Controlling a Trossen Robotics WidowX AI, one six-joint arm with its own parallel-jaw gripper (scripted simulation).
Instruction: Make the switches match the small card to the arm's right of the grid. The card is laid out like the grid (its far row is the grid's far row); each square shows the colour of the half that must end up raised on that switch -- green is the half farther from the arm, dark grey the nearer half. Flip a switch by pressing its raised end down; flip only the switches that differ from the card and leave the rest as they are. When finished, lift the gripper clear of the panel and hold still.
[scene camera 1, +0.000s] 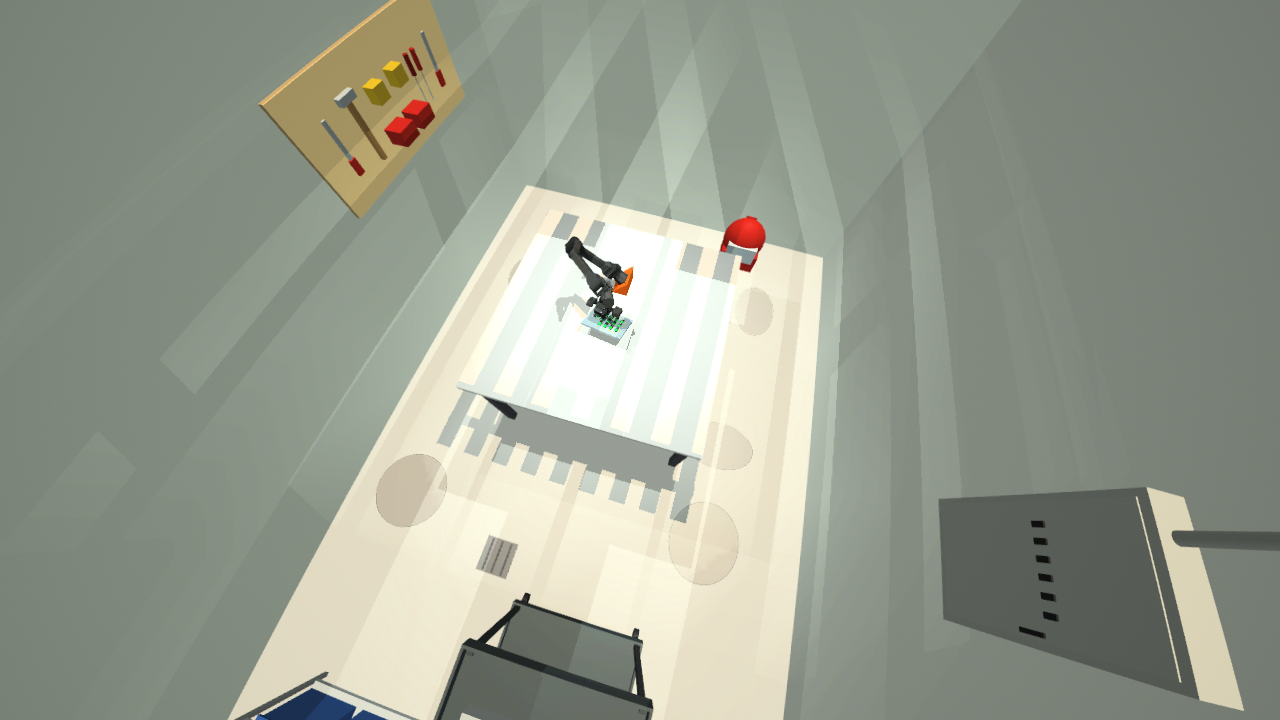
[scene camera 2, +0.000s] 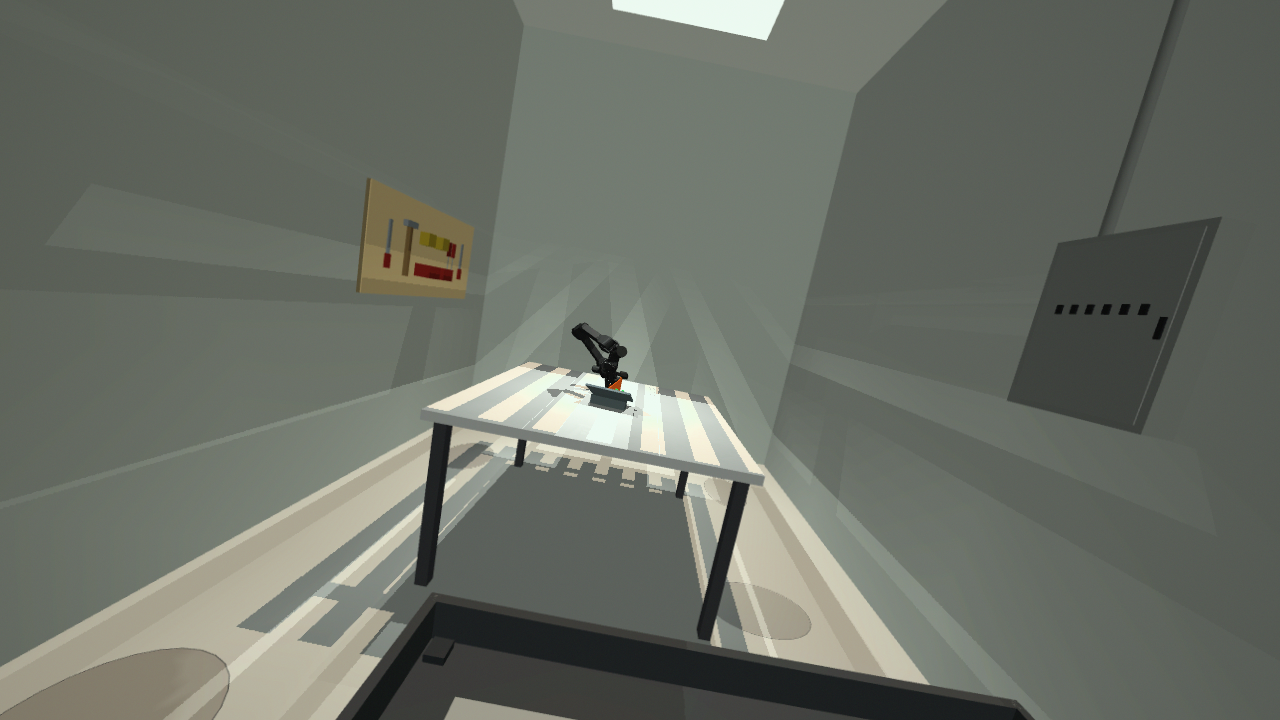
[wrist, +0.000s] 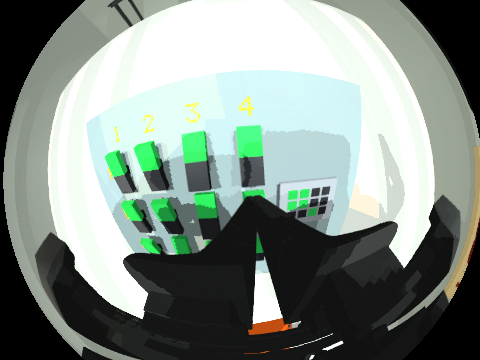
I see my gripper (wrist: 253, 202) and a switch (wrist: 250, 147).
